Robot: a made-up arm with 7 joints.
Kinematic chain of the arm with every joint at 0, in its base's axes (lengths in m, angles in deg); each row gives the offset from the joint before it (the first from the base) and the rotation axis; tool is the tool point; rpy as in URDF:
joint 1: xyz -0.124 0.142 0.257 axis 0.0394 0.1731 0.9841
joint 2: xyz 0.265 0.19 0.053 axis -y
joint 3: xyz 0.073 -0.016 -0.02 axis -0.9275 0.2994 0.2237
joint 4: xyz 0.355 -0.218 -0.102 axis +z
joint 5: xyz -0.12 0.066 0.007 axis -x
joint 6: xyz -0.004 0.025 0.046 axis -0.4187 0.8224 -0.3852
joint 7: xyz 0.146 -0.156 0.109 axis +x
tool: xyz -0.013 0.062 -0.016 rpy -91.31 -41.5 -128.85
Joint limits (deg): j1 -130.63..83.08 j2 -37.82..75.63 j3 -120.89..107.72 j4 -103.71..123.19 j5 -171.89..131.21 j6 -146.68..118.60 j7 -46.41..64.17
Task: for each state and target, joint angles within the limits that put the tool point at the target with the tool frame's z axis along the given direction. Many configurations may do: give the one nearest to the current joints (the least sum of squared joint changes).
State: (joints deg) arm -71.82 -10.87 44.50 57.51 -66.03 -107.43 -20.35
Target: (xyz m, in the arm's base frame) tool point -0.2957 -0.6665 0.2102 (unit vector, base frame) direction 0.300 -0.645 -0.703
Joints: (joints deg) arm -95.17 -22.63 45.01 80.63 -71.74 -97.22 -4.10
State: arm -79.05 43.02 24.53 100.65 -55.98 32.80 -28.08
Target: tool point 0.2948 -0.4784 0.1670 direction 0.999 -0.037 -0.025
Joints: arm -54.72 -6.38 -19.19 83.68 -57.04 36.14 -46.41
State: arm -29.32 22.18 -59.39 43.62 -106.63 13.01 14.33
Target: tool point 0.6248 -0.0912 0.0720 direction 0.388 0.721 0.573
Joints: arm -25.22 -3.83 -61.22 53.13 -119.25 12.48 29.13
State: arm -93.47 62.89 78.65 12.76 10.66 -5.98 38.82
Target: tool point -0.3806 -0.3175 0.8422 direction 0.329 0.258 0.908
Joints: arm -127.12 65.98 107.17 -28.34 43.85 11.82 23.91
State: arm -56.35 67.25 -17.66 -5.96 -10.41 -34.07 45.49
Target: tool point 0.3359 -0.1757 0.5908 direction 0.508 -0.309 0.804
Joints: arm -16.36 59.59 -33.80 3.57 -30.21 -29.19 35.75
